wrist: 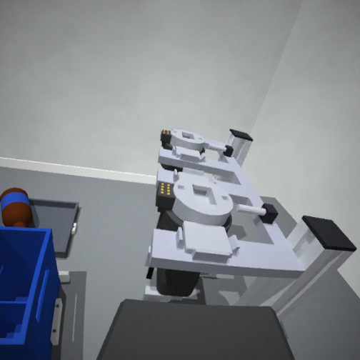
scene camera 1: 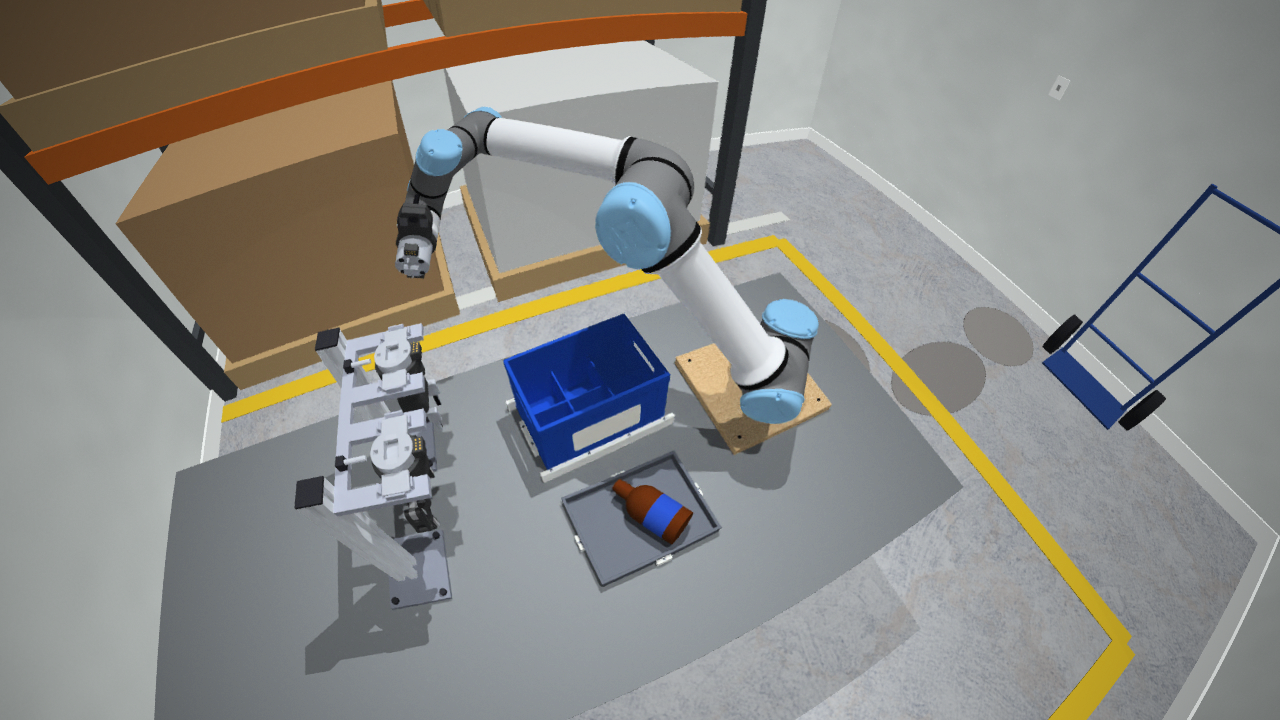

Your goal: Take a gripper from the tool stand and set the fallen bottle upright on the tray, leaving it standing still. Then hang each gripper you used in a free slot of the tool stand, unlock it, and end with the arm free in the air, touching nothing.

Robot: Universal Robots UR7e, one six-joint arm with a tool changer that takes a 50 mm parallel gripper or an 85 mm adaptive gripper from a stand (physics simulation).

Note:
I see a gripper [wrist: 187, 142] and a tool stand [scene camera 1: 417, 567].

